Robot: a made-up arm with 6 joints.
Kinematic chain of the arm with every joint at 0, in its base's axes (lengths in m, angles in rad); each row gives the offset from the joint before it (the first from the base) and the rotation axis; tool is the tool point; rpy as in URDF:
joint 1: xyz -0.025 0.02 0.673 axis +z
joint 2: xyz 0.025 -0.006 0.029 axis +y
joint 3: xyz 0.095 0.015 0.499 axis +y
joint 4: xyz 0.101 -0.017 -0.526 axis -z
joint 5: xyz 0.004 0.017 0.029 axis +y
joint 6: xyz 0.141 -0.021 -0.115 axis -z
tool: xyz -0.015 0.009 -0.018 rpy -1.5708 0 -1.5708
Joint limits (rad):
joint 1: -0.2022..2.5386
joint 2: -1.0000..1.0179
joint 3: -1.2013..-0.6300
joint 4: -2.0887..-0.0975
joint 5: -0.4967..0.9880
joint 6: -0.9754..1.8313
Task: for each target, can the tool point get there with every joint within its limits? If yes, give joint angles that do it. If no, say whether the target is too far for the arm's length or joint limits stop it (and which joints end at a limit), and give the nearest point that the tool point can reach.
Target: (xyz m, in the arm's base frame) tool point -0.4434 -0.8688 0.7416
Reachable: no: joint limits stop it (at a limit: joint 1, joint 2, joint 3, joint 5, joint 6) | nearest point -0.2866 -0.0160 1.1043 | short by 0.940 m
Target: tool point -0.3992 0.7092 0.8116
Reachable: yes | joints 2.0450 0.1705 -1.0244 -1.2664 0.6323 -0.1022
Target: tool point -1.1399 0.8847 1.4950
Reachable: no: too far | nearest point -0.6825 0.5300 1.1638 | short by 0.667 m
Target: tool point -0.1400 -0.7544 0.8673
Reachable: no: joint limits stop it (at a limit: joint 1, joint 2, joint 3, joint 5, joint 6) | nearest point -0.2875 -0.0178 1.1092 | short by 0.789 m
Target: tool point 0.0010 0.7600 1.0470
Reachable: yes | joints 1.3549 -0.0287 -1.0399 -1.0716 -0.0604 1.0643
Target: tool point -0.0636 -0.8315 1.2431
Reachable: no: joint limits stop it (at a limit: joint 1, joint 2, joint 3, joint 5, joint 6) | nearest point -0.1461 -0.1298 1.4778 | short by 0.745 m
